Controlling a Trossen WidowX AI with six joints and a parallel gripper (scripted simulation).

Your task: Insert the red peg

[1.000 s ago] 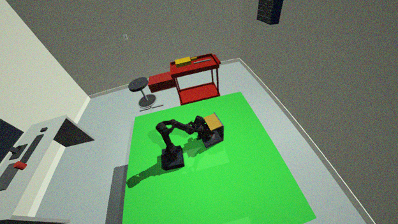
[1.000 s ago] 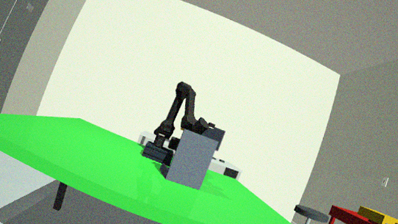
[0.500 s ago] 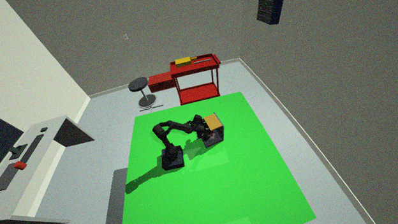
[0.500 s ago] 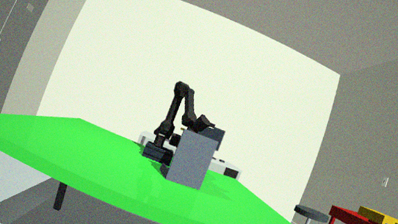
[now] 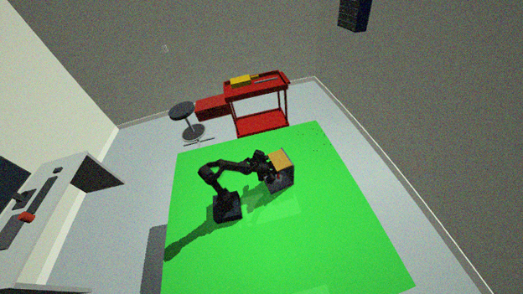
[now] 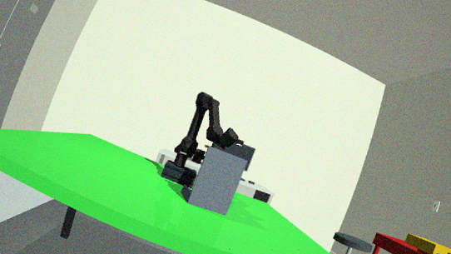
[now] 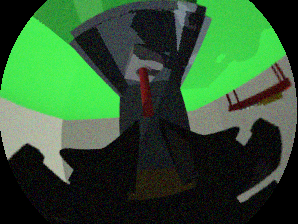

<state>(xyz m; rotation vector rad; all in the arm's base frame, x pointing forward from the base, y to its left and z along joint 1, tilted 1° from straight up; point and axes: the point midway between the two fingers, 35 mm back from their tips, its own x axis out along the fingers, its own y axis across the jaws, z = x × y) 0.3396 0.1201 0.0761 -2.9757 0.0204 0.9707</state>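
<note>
Now: the red peg 50 mm below my gripper tip and 10 mm behind it. The rest, counted from my gripper tip: orange roof: 100 mm above, 10 mm to the left, 10 mm ahead; box floor: 120 mm below, 10 mm behind; back wall: 70 mm ahead, 10 mm to the left.
</note>
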